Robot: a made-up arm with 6 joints.
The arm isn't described. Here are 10 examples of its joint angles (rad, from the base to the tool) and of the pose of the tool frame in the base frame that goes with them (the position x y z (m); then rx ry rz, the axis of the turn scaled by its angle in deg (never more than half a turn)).
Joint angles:
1: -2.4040 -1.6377 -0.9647 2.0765 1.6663 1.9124
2: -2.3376 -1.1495 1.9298 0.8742 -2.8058 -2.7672
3: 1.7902 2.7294 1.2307 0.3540 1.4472 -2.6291
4: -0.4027 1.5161 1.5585 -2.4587 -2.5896 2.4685
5: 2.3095 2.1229 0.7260 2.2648 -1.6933 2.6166
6: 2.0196 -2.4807 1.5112 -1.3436 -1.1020 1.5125
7: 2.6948 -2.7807 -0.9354 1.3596 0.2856 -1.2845
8: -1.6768 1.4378 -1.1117 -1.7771 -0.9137 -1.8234
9: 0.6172 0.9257 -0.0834 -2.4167 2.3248 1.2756
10: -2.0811 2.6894 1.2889 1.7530 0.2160 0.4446
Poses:
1: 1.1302 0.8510 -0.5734 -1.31 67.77 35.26
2: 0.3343 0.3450 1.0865 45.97 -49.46 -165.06
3: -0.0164 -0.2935 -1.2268 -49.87 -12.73 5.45
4: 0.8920 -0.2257 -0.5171 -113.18 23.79 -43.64
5: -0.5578 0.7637 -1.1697 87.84 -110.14 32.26
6: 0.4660 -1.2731 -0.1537 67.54 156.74 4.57
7: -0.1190 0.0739 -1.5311 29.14 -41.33 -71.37
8: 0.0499 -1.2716 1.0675 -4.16 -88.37 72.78
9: 1.0296 0.7759 1.2593 -12.99 -15.62 -14.98
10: 0.1991 0.3037 -1.3024 76.14 -81.90 -124.94
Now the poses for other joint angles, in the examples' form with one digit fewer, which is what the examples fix.
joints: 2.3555 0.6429 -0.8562 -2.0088 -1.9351 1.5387
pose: -0.429 0.213 1.691 85.9 87.3 -7.6
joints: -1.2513 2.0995 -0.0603 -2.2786 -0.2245 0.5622
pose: 0.643 -1.474 -0.786 -1.2 117.4 72.2
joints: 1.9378 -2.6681 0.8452 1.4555 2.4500 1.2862
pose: 0.354 -1.103 -0.824 35.9 46.8 -99.3
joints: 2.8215 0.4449 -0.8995 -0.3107 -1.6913 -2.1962
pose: 0.015 -0.095 1.678 27.6 -12.0 54.7
